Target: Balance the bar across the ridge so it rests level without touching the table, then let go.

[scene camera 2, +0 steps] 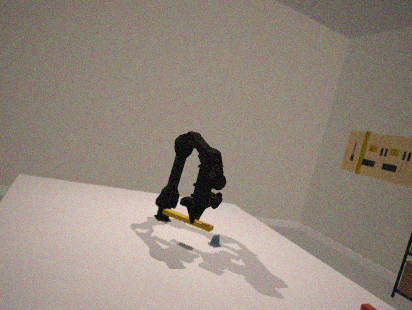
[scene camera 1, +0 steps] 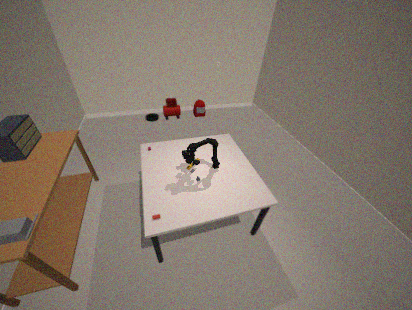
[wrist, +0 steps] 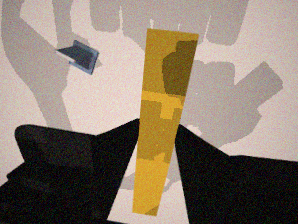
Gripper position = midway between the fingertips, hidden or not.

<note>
The gripper (scene camera 2: 193,222) carries a yellow bar (wrist: 169,55).
The gripper also shows in the wrist view (wrist: 157,125).
</note>
